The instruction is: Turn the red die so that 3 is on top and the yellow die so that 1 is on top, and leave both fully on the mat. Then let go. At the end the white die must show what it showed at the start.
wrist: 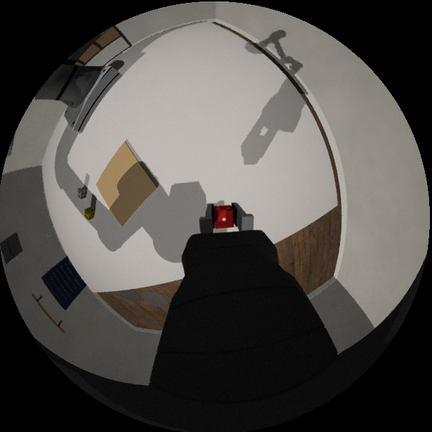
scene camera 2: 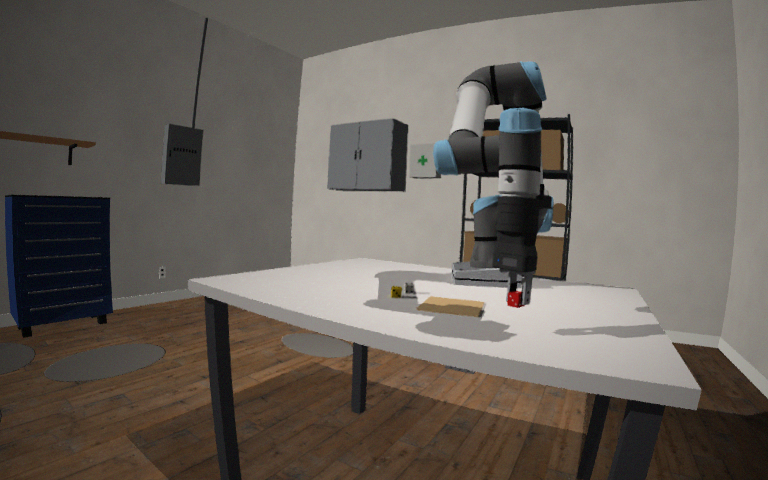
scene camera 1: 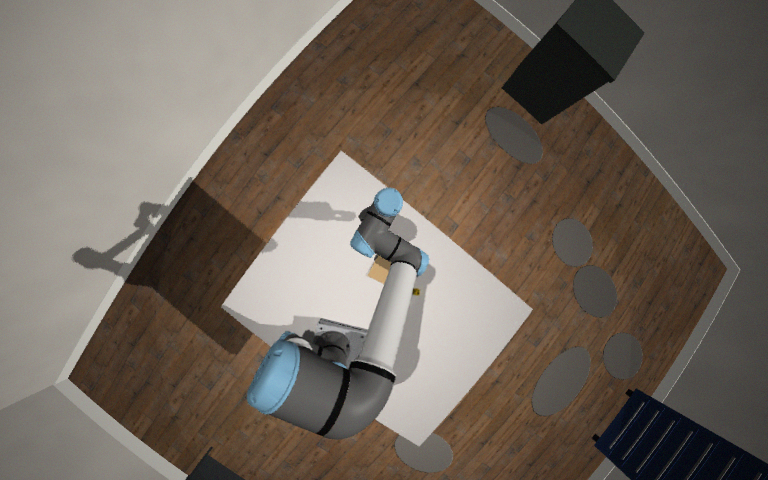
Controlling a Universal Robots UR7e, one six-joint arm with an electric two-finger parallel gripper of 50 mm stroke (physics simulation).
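The red die (scene camera 2: 514,298) (wrist: 223,214) is between the two fingers of my gripper (scene camera 2: 519,297) (wrist: 222,210), which is shut on it and holds it above the table, off the mat. A single white pip shows on the die in the wrist view. The tan mat (scene camera 1: 378,270) (scene camera 2: 453,306) (wrist: 111,175) lies flat on the table with no die on it. The yellow die (scene camera 1: 416,291) (scene camera 2: 395,292) (wrist: 89,213) and the white die (scene camera 2: 408,288) (wrist: 82,192) stand close together beside the mat. Their top numbers are too small to read. The arm hides my fingers in scene camera 1.
The white table (scene camera 1: 470,305) (scene camera 2: 339,305) (wrist: 180,110) carries the robot's base plate (scene camera 2: 487,275) (wrist: 95,100) at its back. The arm's shadow falls across part of the mat and around the yellow and white dice.
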